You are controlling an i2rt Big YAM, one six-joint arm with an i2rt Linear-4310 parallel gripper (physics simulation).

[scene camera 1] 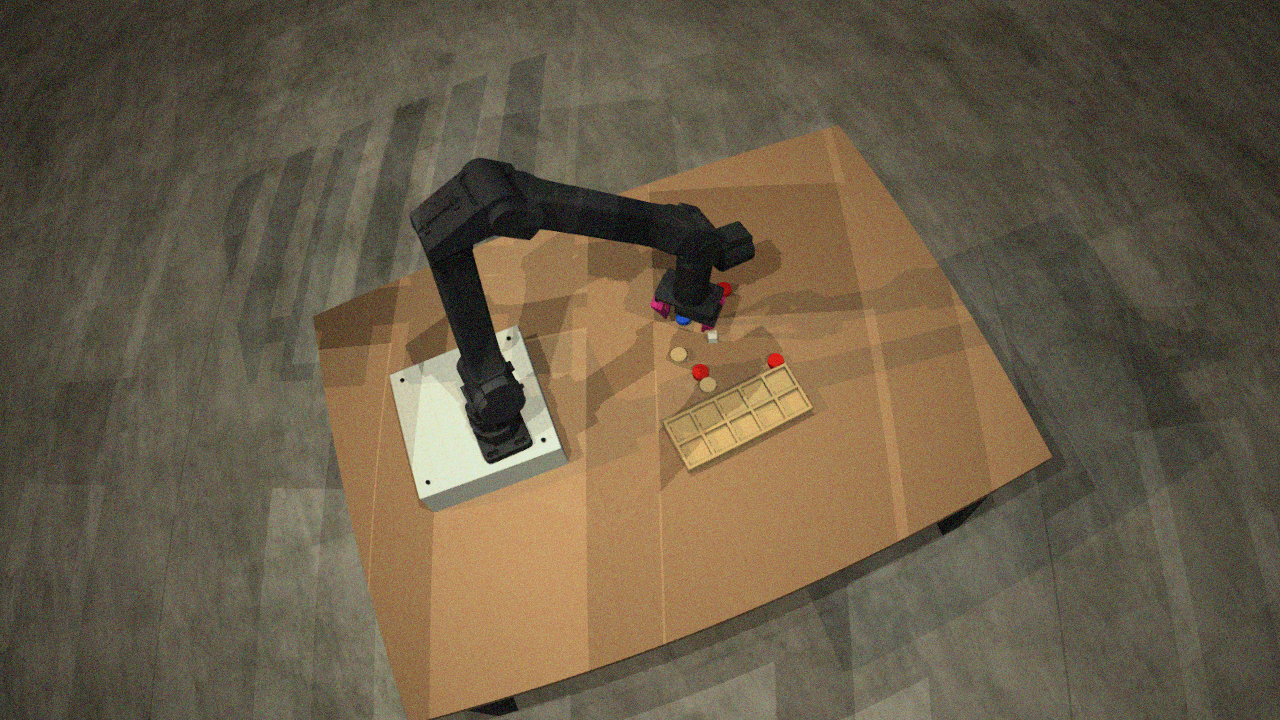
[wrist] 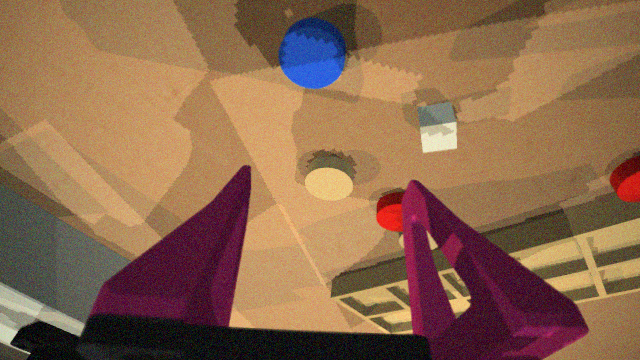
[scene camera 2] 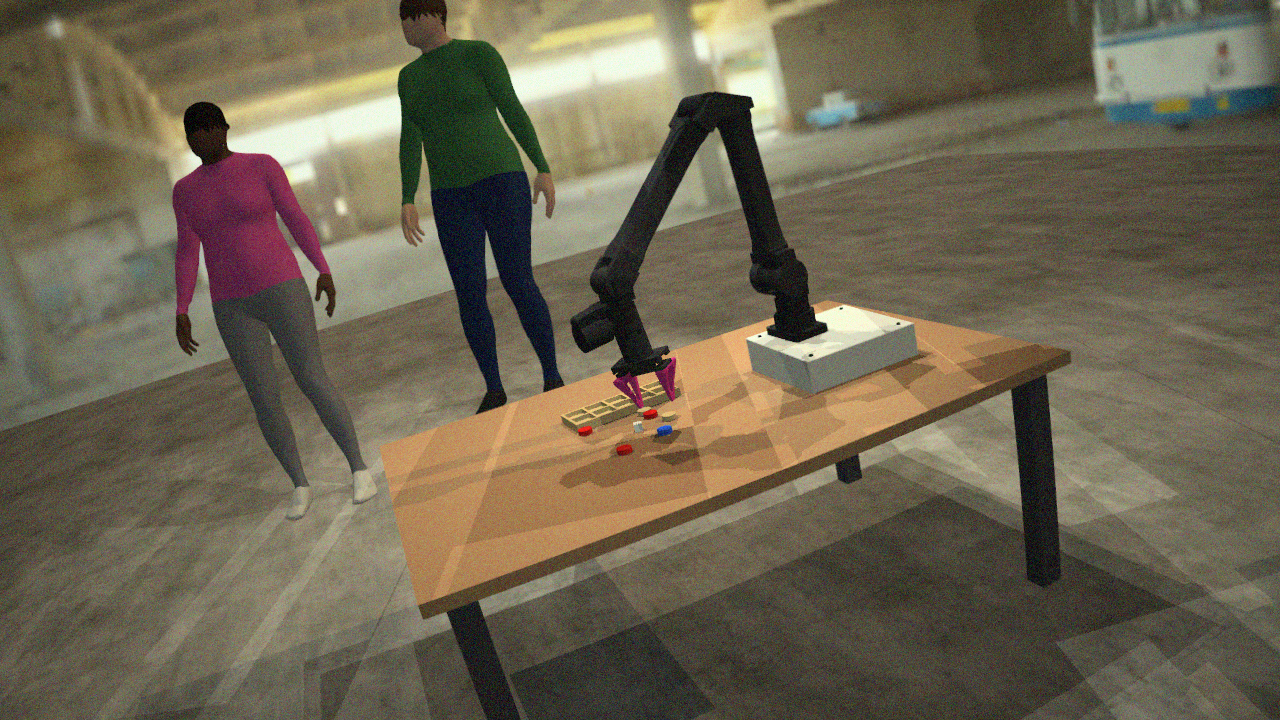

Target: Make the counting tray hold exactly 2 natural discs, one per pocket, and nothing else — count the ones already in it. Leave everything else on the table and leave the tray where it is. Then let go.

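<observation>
The wooden counting tray (scene camera 1: 750, 437) (wrist: 591, 262) has two rows of pockets. No disc shows in its pockets in the first scene view. One natural disc (scene camera 1: 678, 354) (scene camera 2: 668, 416) (wrist: 329, 184) lies flat on the table. A second natural disc (scene camera 1: 708, 385) lies between a red disc (scene camera 1: 699, 371) (scene camera 2: 650, 413) (wrist: 390, 215) and the tray, partly hidden by a finger in the wrist view. My gripper (scene camera 2: 657, 402) (wrist: 330, 183) is open and empty, fingers pointing down above the table. In the wrist view the first natural disc appears between its fingertips.
A blue disc (scene camera 1: 682, 319) (scene camera 2: 664, 430) (wrist: 312, 55) lies below the gripper. A white cube (scene camera 1: 712, 337) (scene camera 2: 637, 427) (wrist: 439, 135) is near it. Another red disc (scene camera 1: 776, 360) (scene camera 2: 585, 431) (wrist: 629, 185) is close to the tray's edge. A third red disc (scene camera 1: 724, 289) (scene camera 2: 624, 449) lies farther away.
</observation>
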